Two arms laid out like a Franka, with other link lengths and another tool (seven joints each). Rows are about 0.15 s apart.
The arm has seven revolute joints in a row. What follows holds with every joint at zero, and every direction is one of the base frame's. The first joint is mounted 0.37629 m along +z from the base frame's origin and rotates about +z. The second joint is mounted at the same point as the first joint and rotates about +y. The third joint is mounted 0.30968 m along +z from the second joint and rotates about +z. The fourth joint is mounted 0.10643 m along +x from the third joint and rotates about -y. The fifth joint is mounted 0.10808 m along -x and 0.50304 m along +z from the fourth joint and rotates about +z. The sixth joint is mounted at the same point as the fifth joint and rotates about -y. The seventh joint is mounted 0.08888 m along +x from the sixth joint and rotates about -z. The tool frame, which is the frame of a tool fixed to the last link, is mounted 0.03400 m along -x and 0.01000 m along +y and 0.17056 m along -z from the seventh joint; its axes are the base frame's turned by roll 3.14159, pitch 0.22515 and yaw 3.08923 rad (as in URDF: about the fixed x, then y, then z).
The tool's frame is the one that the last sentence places.
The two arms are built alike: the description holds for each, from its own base.
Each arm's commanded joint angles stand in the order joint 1, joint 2, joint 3, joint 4, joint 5, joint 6, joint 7.
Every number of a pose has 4 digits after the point.
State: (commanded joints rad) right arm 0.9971 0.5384 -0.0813 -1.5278 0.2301 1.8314 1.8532; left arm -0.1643 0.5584 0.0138 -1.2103 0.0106 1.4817 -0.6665
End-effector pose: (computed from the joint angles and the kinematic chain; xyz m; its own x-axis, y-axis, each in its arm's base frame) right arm 0.4443 0.6849 0.2605 -0.5206 0.8419 -0.1418 0.8379 0.4719 -0.2741; left arm 0.7634 -0.1291 0.4100 -0.9039 -0.4277 0.0014 -0.4206 0.8897 0.1776
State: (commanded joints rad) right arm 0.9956 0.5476 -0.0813 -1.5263 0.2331 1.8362 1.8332; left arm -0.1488 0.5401 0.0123 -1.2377 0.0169 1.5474 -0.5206
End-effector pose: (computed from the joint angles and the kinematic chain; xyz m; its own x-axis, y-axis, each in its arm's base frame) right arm 0.4448 0.6845 0.2545 -0.5342 0.8343 -0.1361 0.8293 0.4860 -0.2757; left arm 0.7708 -0.1129 0.4109 -0.9509 -0.3082 -0.0287 -0.3093 0.9429 0.1234
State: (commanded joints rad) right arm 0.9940 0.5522 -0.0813 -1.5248 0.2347 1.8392 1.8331; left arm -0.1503 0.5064 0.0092 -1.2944 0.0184 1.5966 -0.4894
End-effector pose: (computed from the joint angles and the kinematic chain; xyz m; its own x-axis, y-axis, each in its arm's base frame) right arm 0.4461 0.6843 0.2518 -0.5320 0.8358 -0.1354 0.8304 0.4839 -0.2761; left arm 0.7677 -0.1142 0.4079 -0.9604 -0.2744 -0.0487 -0.2781 0.9547 0.1061
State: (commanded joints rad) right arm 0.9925 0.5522 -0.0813 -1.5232 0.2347 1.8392 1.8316; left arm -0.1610 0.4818 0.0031 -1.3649 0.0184 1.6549 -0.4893
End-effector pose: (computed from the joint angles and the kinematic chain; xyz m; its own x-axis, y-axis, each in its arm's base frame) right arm 0.4474 0.6841 0.2527 -0.5319 0.8360 -0.1345 0.8307 0.4844 -0.2746; left arm 0.7616 -0.1257 0.3905 -0.9643 -0.2581 -0.0586 -0.2629 0.9598 0.0980
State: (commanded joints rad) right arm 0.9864 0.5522 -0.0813 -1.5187 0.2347 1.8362 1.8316; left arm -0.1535 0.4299 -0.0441 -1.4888 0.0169 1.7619 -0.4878
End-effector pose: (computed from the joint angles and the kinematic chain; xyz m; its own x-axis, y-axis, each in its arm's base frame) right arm 0.4519 0.6822 0.2551 -0.5273 0.8391 -0.1336 0.8335 0.4802 -0.2733; left arm 0.7473 -0.1512 0.3669 -0.9713 -0.2235 -0.0819 -0.2288 0.9714 0.0634
